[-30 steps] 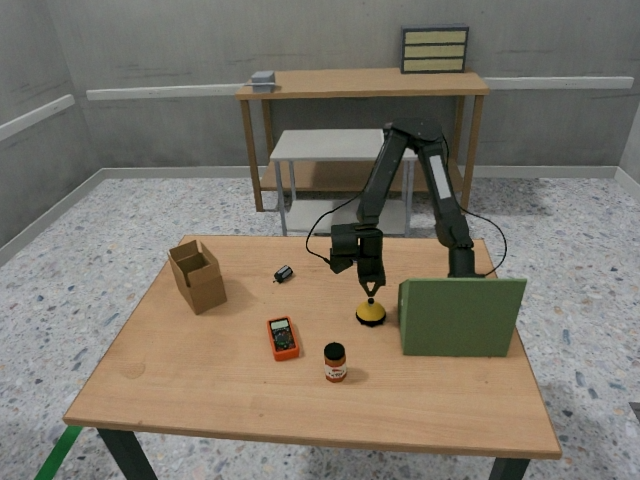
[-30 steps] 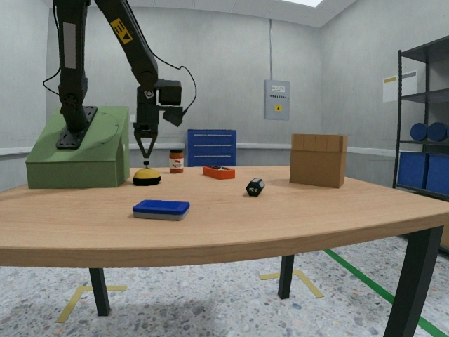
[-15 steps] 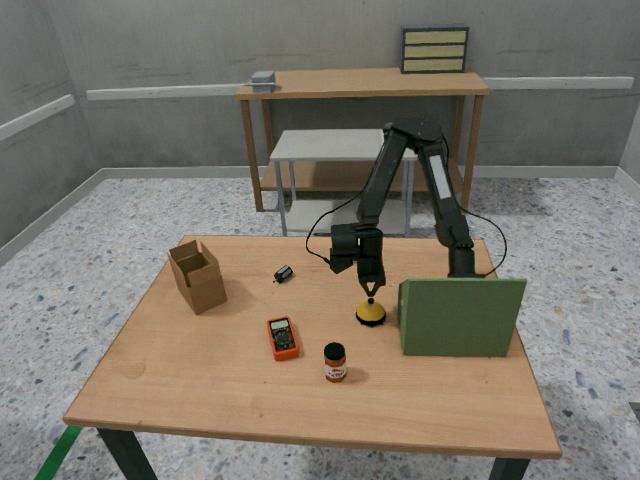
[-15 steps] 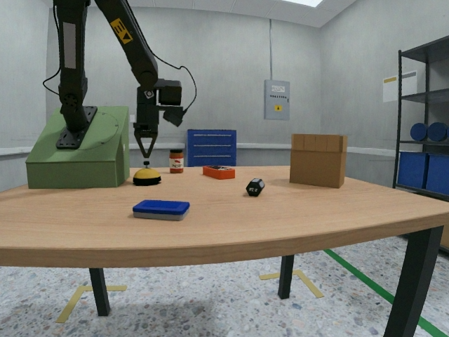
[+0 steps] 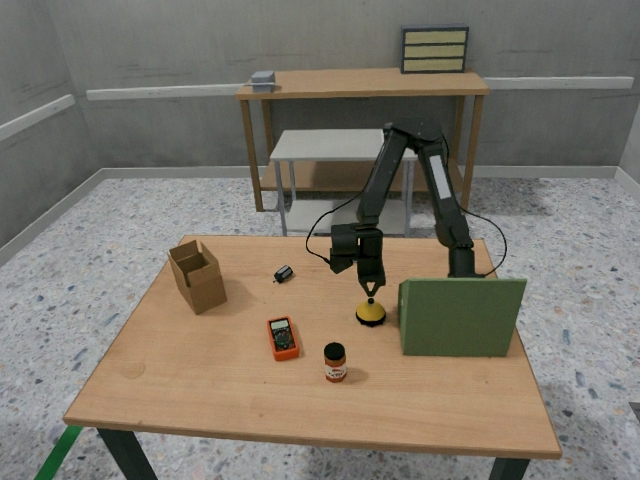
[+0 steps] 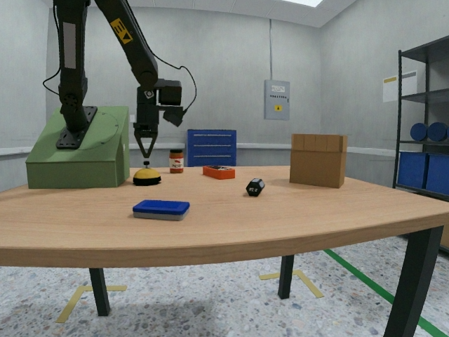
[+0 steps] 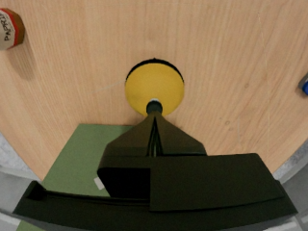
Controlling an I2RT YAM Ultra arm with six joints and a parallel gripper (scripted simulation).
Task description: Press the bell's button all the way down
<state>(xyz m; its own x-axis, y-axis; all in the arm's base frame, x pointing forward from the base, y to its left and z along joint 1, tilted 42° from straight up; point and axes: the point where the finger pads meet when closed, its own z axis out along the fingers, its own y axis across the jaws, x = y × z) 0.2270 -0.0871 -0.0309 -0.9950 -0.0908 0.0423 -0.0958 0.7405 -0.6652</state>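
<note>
The button is 3 cm below my hand. Round my hand: blue-topped flat block (28 cm to the right, 7 cm below, 7 cm ahead); then bell (4 cm below); then jar (21 cm to the left, 8 cm ahead, 4 cm below).
</note>
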